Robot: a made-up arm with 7 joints. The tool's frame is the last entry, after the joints.
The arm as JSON. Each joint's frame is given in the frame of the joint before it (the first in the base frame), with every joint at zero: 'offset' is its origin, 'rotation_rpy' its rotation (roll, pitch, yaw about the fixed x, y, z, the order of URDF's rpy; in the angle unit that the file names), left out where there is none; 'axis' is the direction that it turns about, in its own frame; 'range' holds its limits. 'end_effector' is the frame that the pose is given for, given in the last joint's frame.
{
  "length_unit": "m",
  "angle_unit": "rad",
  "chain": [
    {
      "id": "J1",
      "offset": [
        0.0,
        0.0,
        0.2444
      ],
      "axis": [
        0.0,
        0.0,
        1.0
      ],
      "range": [
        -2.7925,
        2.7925
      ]
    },
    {
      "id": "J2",
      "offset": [
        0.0,
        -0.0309,
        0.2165
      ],
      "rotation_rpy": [
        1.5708,
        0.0,
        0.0
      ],
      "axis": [
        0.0,
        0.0,
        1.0
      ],
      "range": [
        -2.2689,
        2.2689
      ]
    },
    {
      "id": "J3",
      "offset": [
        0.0,
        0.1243,
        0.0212
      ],
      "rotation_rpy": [
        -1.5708,
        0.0,
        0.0
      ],
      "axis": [
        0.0,
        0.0,
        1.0
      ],
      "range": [
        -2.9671,
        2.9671
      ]
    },
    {
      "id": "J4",
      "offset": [
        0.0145,
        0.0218,
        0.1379
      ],
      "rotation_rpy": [
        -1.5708,
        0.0,
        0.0
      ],
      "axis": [
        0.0,
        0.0,
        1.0
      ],
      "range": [
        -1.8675,
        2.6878
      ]
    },
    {
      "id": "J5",
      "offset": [
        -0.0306,
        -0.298,
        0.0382
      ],
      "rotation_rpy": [
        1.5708,
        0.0,
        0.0
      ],
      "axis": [
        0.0,
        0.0,
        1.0
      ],
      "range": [
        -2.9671,
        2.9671
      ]
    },
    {
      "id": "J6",
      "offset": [
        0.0,
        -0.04,
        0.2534
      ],
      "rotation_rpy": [
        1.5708,
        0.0,
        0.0
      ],
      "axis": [
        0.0,
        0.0,
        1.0
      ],
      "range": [
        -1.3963,
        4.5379
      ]
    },
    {
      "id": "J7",
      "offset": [
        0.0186,
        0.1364,
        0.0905
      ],
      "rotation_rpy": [
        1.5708,
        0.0,
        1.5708
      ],
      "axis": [
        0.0,
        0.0,
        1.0
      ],
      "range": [
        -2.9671,
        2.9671
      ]
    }
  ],
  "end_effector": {
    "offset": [
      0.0,
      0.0,
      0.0
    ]
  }
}
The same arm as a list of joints. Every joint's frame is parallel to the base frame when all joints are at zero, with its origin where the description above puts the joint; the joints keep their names.
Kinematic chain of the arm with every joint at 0, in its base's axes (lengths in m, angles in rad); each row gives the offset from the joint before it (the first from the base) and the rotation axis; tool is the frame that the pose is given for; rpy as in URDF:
J1: xyz 0 0 0.2444 axis +z
J2: xyz 0 -0.0309 0.2165 axis -y
J3: xyz 0 -0.0212 0.1243 axis +z
J4: xyz 0.0145 0.0218 0.1379 axis +y
J5: xyz -0.0306 0.0382 0.298 axis +z
J6: xyz 0 -0.04 0.2534 axis -y
J7: xyz 0.0186 -0.0905 0.1364 axis +x
tool: xyz 0 0 0 rpy -3.1416 -1.5708 0
Joint limits (rad, base to tool): -2.7925..2.7925 -2.2689..2.2689 -2.9671..2.9671 -1.8675..2.6878 -2.9671..2.9671 -1.3963..4.5379 -2.9671..2.9671

